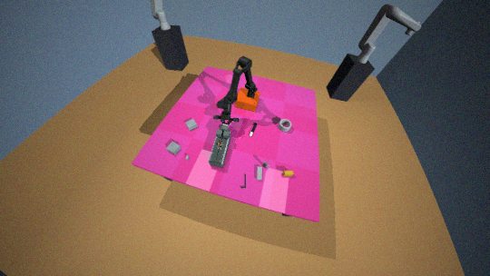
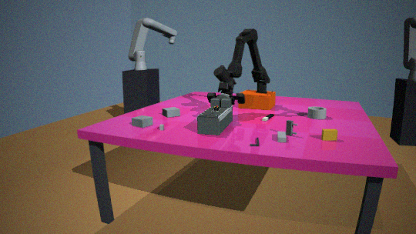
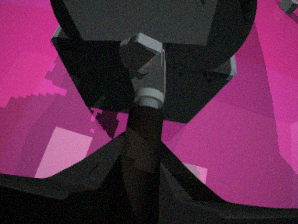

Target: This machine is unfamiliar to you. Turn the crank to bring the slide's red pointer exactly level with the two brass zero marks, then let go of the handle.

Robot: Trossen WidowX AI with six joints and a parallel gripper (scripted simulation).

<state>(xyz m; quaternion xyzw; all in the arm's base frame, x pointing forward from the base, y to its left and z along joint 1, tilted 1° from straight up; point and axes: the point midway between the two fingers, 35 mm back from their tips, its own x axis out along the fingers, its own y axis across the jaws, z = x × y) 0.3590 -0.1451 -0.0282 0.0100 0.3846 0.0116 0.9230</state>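
Now: the dark crank handle 3 cm above my gripper tip and 2 cm behind it. From my gripper tip the other things lie so: small cube: 27 cm ahead, 21 cm to the right, 2 cm below; then black-and-white stick: 21 cm to the left, 5 cm behind, 3 cm below; then red pointer: 15 cm ahead, 5 cm above.
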